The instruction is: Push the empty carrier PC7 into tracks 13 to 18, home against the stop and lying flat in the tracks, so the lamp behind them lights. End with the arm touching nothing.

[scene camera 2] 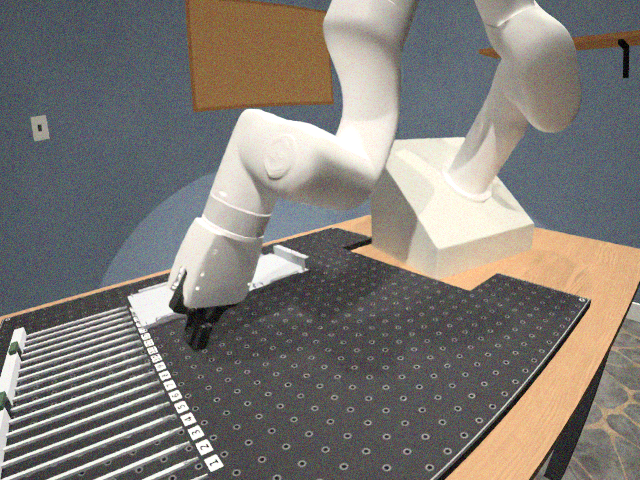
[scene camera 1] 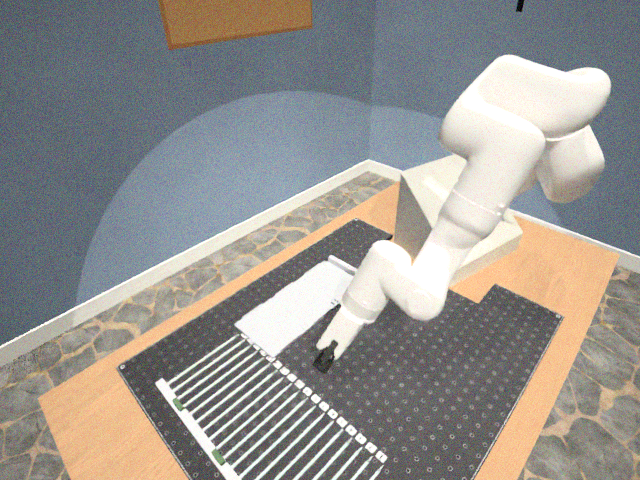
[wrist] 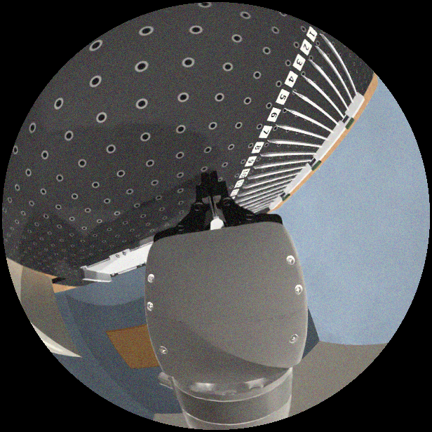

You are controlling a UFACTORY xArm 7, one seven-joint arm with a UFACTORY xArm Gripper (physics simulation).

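Frame: origin at the arm's base, x ahead, y left, z up, level; centimetres.
Where they show: gripper, fingertip midpoint: (scene camera 2: 193, 343) (scene camera 1: 320, 367); arm's base, origin of the base link: (scene camera 2: 465, 181).
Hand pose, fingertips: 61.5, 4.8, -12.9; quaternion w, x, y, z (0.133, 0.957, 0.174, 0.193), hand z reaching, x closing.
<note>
Things, the pixels of their top centre, and the offset from my fingertips, as dx, dy, dz. "spot": a spot on its surface instead. Level surfaces: height alone.
- carrier, middle of its top: (scene camera 2: 217, 273) (scene camera 1: 303, 295) -9.0, -16.6, +2.5
- white stop bar, surface spot: (scene camera 2: 11, 364) (scene camera 1: 191, 420) spot: +25.4, -6.3, +1.1
- wooden table, its level: dz -1.8
The carrier (scene camera 1: 294, 308) (scene camera 2: 152, 305) (wrist: 125, 260) is a flat, pale, long tray with a raised wall at its end towards the robot base. It lies on the dark board, its front end at the mouths of the highest-numbered tracks; its exact track numbers are hidden. The tracks (scene camera 1: 235, 395) (scene camera 2: 87, 372) (wrist: 305, 112) are thin pale rails running to a white stop bar (scene camera 1: 193, 424) (scene camera 2: 11, 364) (wrist: 331, 144). My gripper (scene camera 1: 324, 361) (scene camera 2: 198, 338) (wrist: 210, 181) is shut and empty, above the board beside the carrier, on its lower-numbered side. The arm hides part of the carrier in the second scene view.
White number labels (scene camera 1: 333, 413) (scene camera 2: 175, 395) (wrist: 273, 115) run along the track mouths. Small green blocks (scene camera 1: 218, 456) (scene camera 2: 14, 347) (wrist: 316, 165) sit along the stop bar. The robot's pale base (scene camera 1: 491, 248) (scene camera 2: 480, 237) stands at the back of the wooden table (scene camera 1: 578, 268) (scene camera 2: 594, 289).
</note>
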